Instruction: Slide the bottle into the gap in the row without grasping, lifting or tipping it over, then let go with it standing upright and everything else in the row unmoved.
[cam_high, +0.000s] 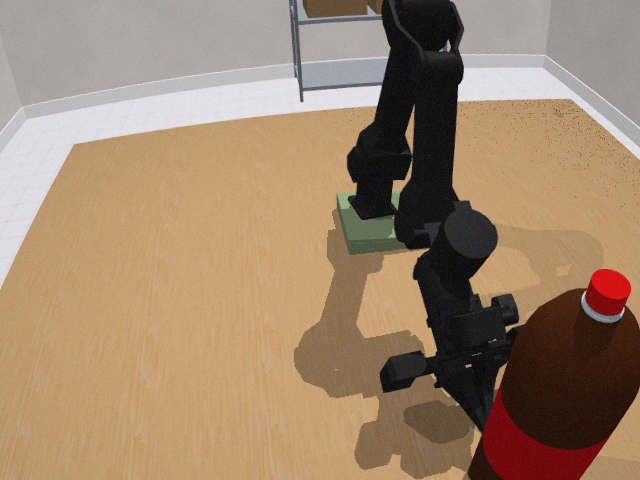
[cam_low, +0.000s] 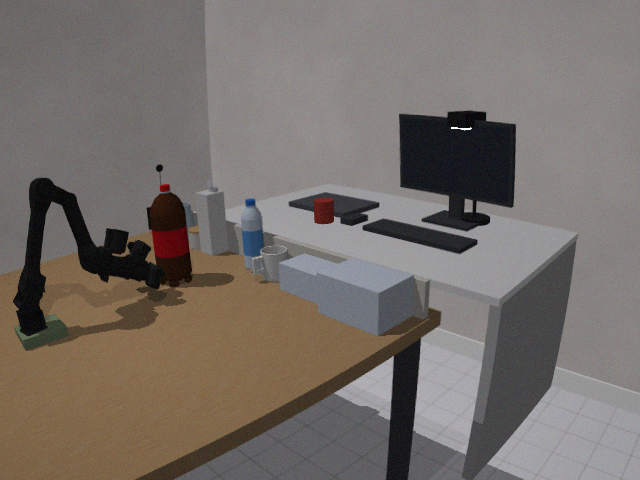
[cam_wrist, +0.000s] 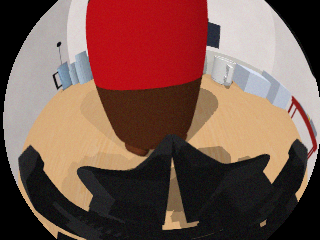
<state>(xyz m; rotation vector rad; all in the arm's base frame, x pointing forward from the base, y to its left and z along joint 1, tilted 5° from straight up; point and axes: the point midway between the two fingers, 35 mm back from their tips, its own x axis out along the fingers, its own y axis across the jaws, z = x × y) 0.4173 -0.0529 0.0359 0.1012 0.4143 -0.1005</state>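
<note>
Now: hand 80 mm short of the cola bottle, 10 mm to the right of it and 90 mm below it. Round my hand: water bottle: 310 mm ahead, 120 mm to the right, 50 mm above; then jar: 390 mm ahead, 300 mm to the left, 10 mm above; then grey box: 180 mm ahead, 590 mm to the right.
</note>
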